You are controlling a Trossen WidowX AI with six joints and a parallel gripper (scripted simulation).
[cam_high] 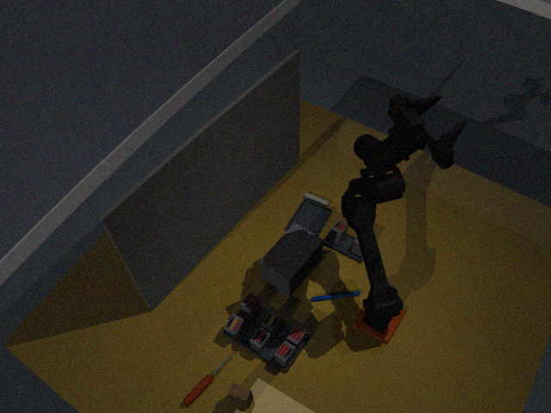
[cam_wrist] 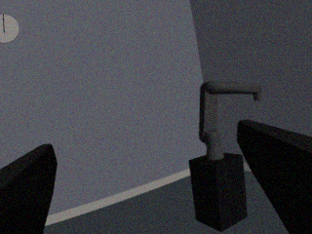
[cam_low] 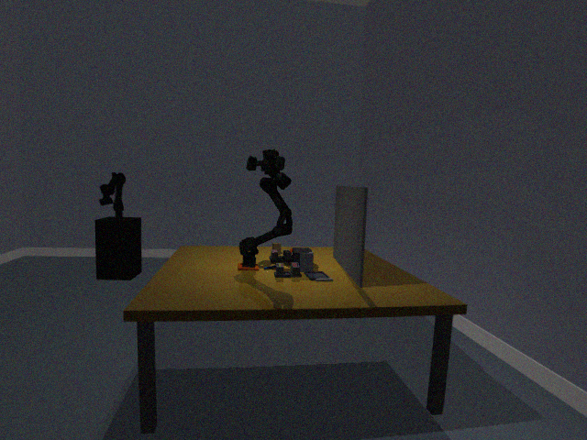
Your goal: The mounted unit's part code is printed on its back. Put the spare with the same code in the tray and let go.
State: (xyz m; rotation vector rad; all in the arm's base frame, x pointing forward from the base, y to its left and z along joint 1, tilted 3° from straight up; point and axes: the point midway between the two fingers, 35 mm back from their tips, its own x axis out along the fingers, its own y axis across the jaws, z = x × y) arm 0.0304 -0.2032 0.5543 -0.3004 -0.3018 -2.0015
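Now: gripper tip 53 cm above the grey spare, 12 cm short of it and 7 cm to the right of it. Also, from my gripper tip: grey mounted block: 52 cm below, 25 cm to the left, 25 cm ahead; then tall grey panel: 48 cm ahead, 35 cm below, 24 cm to the left; then blue pen: 57 cm below, 25 cm to the left, 9 cm ahead.
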